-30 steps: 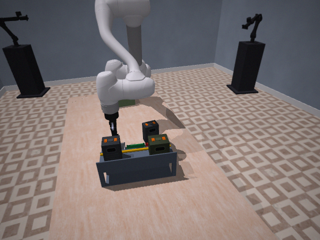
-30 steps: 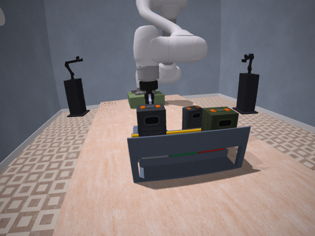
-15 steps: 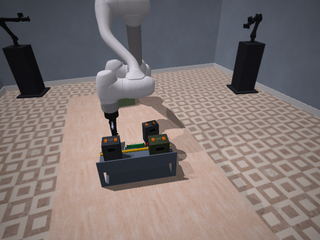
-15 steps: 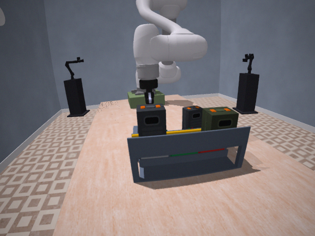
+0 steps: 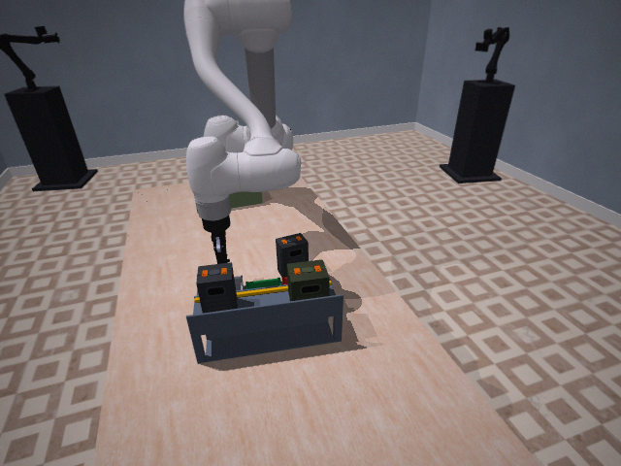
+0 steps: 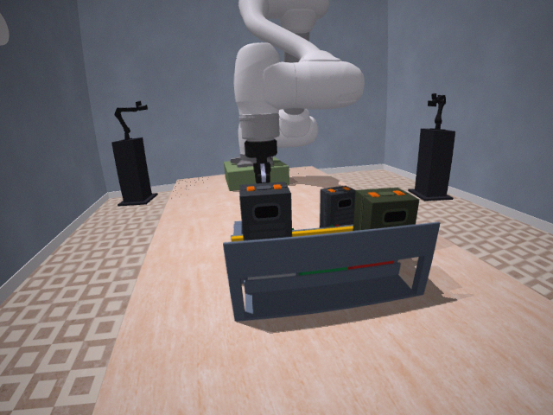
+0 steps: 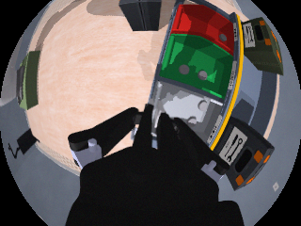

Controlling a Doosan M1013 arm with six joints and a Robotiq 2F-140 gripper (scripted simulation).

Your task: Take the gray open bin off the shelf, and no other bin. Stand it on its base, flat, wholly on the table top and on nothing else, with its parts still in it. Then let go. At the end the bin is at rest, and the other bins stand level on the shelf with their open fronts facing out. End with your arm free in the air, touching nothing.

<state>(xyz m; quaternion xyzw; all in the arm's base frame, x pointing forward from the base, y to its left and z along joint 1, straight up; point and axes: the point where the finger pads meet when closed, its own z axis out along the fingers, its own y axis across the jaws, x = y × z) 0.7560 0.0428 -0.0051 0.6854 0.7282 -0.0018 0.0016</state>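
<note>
My hand is 80 mm short of the gray open bin and 30 mm above it. From my hand the other things lie so: yellow rail 130 mm ahead, 120 mm to the left, 20 mm above; black bin 180 mm ahead, 80 mm above; green bin 80 mm ahead, 120 mm to the left, 40 mm below.
</note>
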